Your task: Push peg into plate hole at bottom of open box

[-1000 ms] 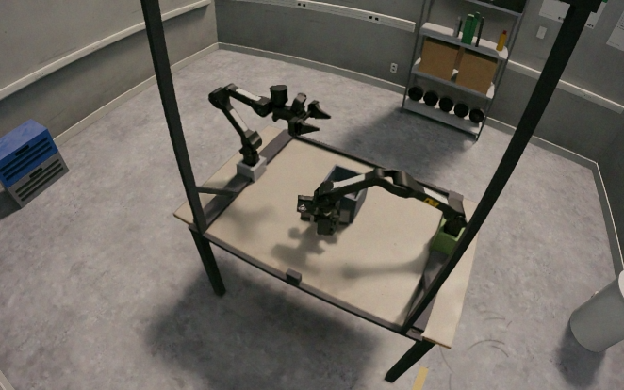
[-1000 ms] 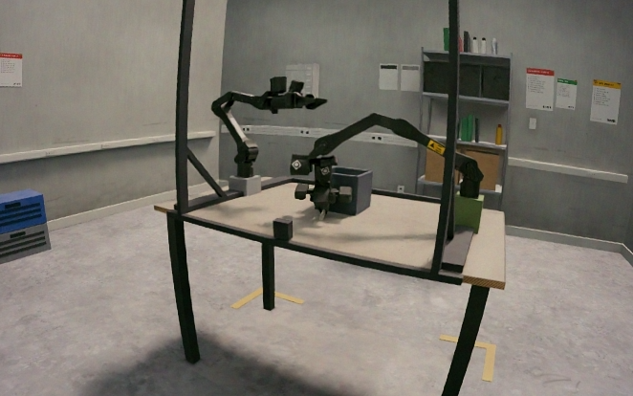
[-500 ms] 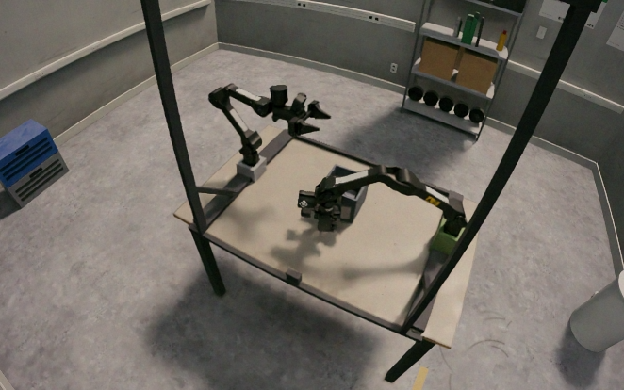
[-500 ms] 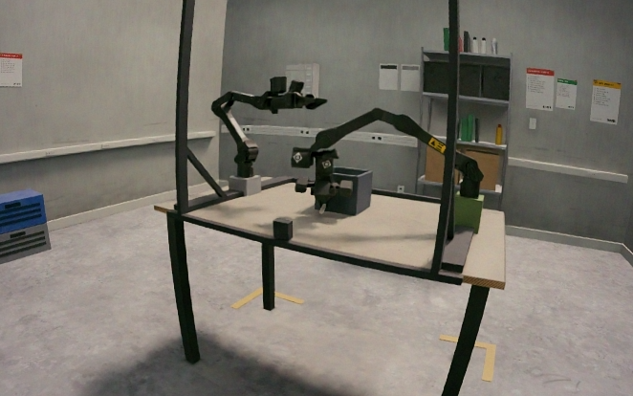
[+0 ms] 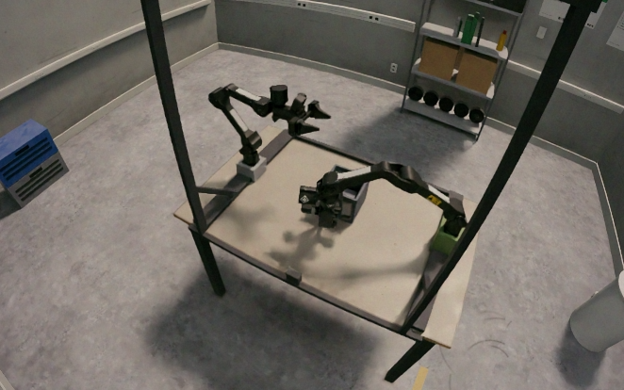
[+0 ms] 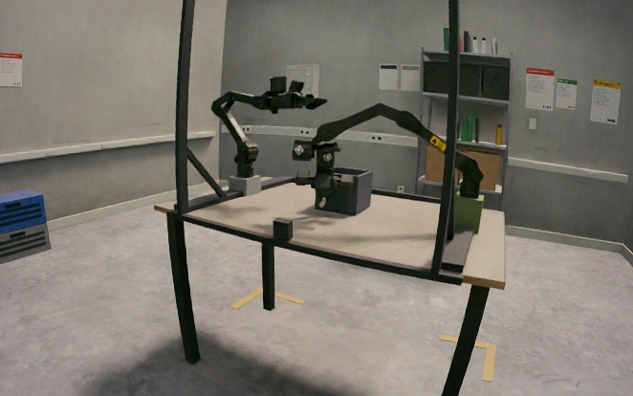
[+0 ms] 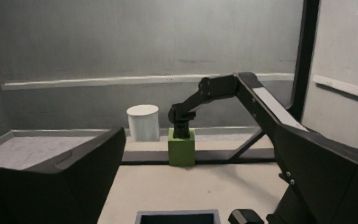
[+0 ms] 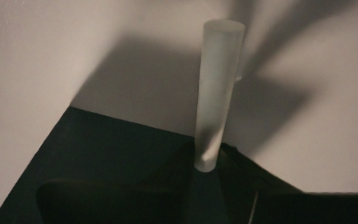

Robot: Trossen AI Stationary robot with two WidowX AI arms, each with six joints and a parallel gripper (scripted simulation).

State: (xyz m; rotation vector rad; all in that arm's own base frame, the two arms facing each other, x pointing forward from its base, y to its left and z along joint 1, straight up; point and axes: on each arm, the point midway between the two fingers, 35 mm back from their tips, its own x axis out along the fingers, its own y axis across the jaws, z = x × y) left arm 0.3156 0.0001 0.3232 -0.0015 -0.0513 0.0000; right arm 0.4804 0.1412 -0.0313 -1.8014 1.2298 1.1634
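Right now my right hand is 3 cm above the peg and 2 cm past it.
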